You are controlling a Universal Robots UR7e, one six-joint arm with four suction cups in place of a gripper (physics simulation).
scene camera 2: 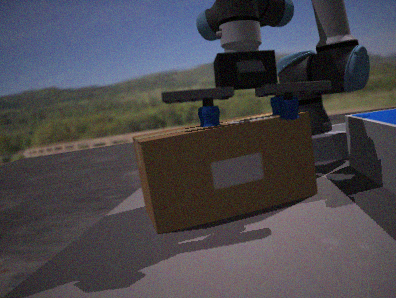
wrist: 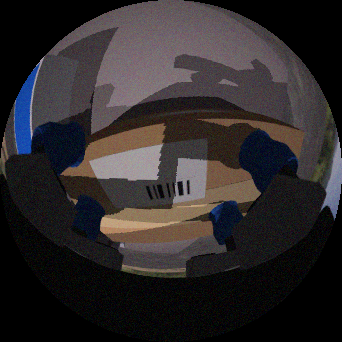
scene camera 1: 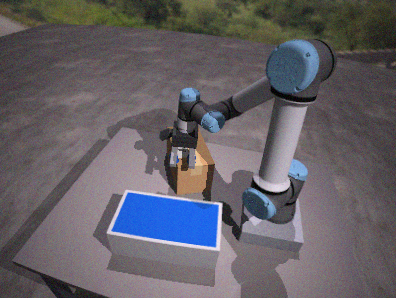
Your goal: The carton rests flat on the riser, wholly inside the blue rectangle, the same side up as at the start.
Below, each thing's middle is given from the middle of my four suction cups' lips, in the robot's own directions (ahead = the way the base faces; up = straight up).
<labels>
My suction cup is now 9 cm above the brown carton (scene camera 2: 192,175), 6 cm to the left of it and 2 cm past it.
</labels>
